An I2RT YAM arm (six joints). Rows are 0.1 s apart.
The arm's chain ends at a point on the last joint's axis. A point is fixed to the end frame.
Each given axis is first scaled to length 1.
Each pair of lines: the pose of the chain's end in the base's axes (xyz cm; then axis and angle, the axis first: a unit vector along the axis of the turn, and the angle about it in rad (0 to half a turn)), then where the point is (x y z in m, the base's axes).
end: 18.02 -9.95 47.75 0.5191 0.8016 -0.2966 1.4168
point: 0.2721 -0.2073 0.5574
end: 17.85 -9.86 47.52 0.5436 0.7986 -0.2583 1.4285
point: 0.2709 -0.2092 0.5505
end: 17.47 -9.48 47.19 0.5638 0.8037 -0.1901 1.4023
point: 0.2700 -0.2035 0.5463
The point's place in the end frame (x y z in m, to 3 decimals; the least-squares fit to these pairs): -0.045 0.009 0.156
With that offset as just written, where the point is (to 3 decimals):
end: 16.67 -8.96 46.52 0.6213 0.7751 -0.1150 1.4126
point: 0.260 -0.204 0.534
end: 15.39 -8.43 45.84 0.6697 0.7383 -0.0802 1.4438
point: 0.242 -0.206 0.520
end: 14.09 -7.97 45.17 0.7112 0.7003 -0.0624 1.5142
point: 0.224 -0.211 0.500
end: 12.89 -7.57 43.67 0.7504 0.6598 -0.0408 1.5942
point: 0.207 -0.214 0.471
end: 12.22 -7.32 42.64 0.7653 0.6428 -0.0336 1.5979
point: 0.197 -0.214 0.459
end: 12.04 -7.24 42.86 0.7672 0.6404 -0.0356 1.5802
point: 0.194 -0.213 0.464
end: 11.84 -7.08 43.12 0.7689 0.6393 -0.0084 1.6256
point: 0.196 -0.211 0.459
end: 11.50 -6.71 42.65 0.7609 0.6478 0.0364 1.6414
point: 0.200 -0.204 0.451
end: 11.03 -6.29 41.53 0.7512 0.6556 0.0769 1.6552
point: 0.202 -0.195 0.437
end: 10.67 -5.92 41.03 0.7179 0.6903 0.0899 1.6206
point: 0.207 -0.184 0.439
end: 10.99 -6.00 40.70 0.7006 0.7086 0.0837 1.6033
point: 0.212 -0.182 0.439
